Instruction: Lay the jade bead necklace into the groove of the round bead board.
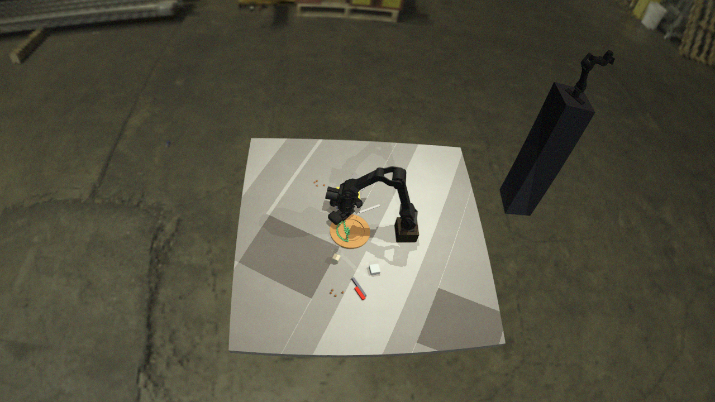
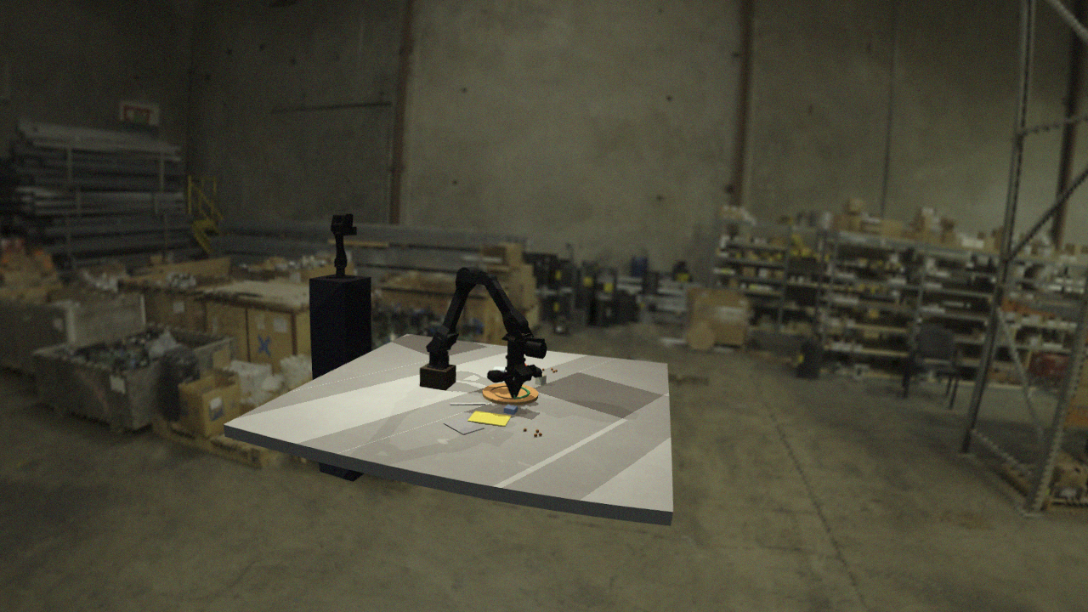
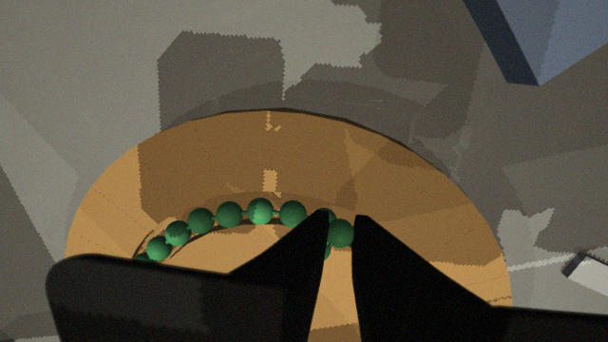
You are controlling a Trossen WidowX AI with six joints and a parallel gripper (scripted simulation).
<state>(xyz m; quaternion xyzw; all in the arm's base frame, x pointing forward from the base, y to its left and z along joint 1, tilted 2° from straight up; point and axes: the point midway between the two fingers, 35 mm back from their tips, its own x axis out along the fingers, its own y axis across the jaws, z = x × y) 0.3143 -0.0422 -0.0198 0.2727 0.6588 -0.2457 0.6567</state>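
My gripper tip is 90 mm to the left of the blue block, 20 mm short of it and 10 mm above it. Also, from my gripper tip: yellow pad 180 mm to the right, 20 mm behind, 10 mm below; white strip 130 mm behind, 90 mm to the right, 20 mm below; cream cube 230 mm to the left, 30 mm ahead.
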